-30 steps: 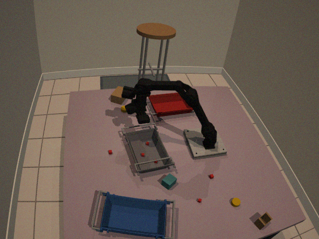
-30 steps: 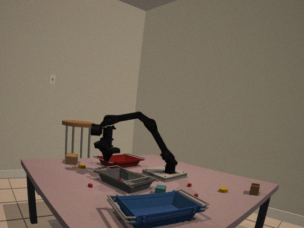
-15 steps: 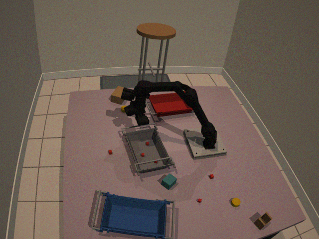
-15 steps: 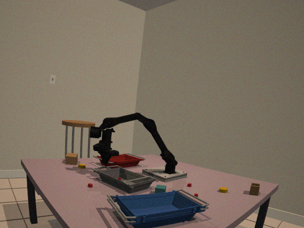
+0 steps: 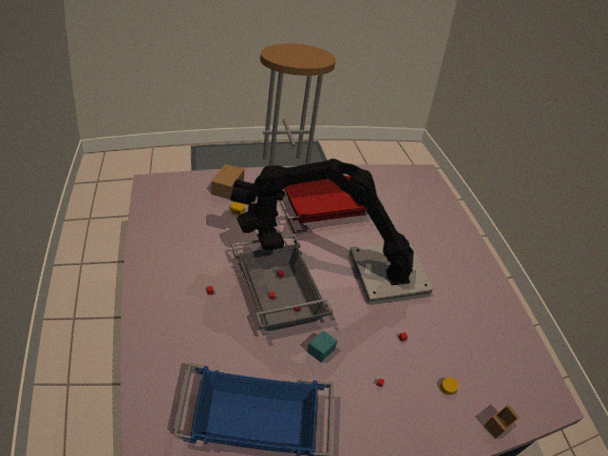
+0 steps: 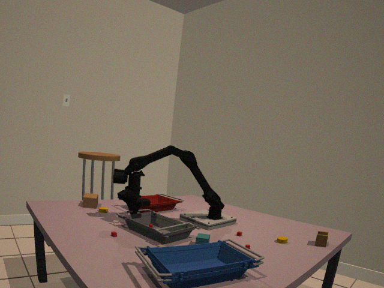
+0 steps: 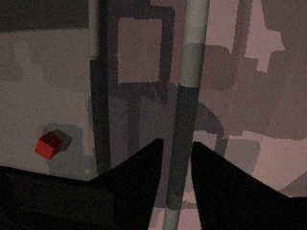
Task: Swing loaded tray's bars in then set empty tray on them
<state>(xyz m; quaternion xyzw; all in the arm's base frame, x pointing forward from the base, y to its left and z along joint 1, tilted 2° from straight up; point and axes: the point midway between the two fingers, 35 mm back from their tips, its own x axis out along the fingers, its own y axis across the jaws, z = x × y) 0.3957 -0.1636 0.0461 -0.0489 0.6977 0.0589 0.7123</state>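
The red tray lies 25 cm behind my gripper tip, 22 cm to the right of it and 1 cm above it. The rest, counted from my gripper tip: teal cube 11 cm behind, 38 cm to the left, 2 cm below; small brown box 54 cm behind, 73 cm to the left, 2 cm below; tan box 9 cm ahead, 35 cm to the right, 1 cm below.
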